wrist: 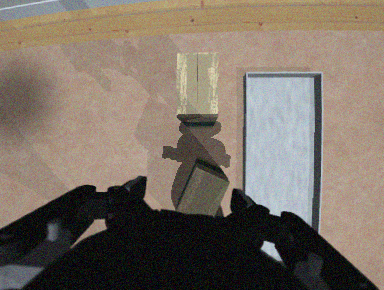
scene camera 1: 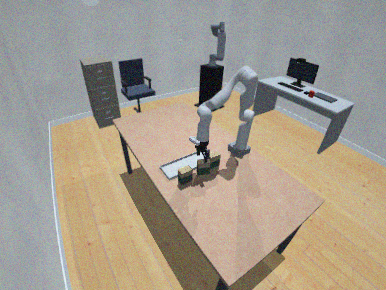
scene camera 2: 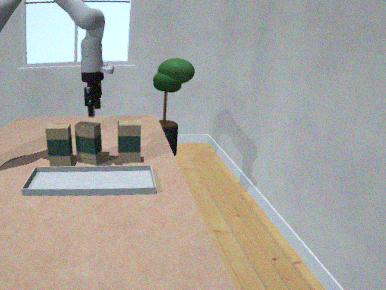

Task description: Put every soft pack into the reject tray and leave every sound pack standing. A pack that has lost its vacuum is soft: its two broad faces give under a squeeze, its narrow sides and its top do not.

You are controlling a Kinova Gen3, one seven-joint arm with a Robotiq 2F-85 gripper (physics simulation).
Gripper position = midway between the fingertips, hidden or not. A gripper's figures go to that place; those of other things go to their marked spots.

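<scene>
Reject tray [wrist: 283, 111], 370 mm from the lens. Gripper [wrist: 188, 191], 160 mm from the lens.
</scene>
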